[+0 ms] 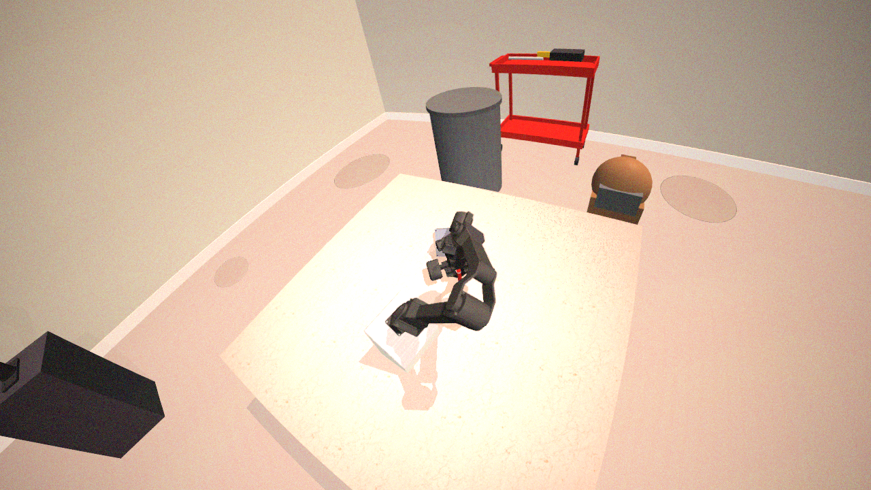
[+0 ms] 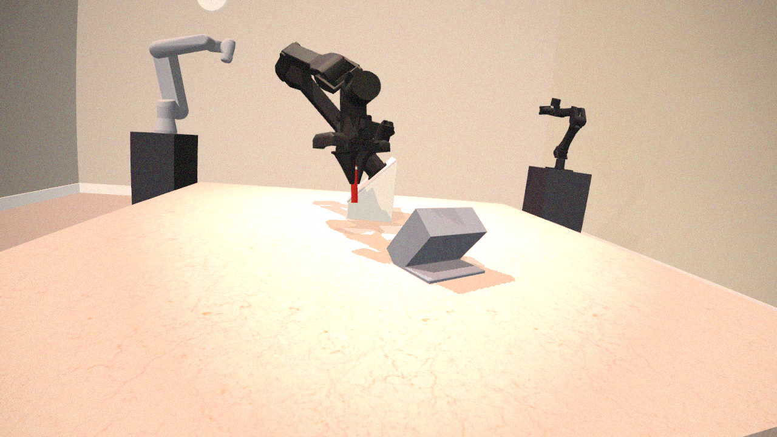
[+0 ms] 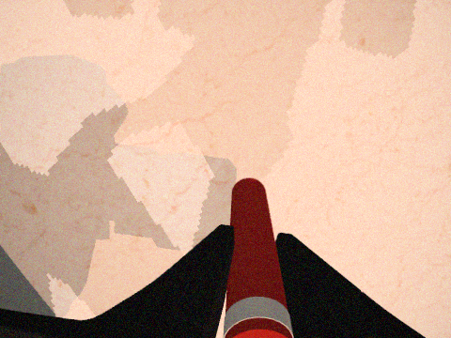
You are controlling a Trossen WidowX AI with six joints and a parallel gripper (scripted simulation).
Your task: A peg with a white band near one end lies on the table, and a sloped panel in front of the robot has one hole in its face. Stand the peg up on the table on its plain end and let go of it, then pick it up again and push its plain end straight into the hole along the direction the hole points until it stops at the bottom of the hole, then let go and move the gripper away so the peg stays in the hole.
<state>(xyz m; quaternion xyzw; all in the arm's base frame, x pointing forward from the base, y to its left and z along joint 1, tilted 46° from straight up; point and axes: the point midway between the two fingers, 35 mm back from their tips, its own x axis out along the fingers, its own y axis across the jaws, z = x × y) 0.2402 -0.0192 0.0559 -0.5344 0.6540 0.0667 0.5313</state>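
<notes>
My gripper tip is now 17 cm short of the grey sloped panel, 16 cm to the right of it and 6 cm above it. The rest, counted from my gripper tip: red peg (2 cm above).
</notes>
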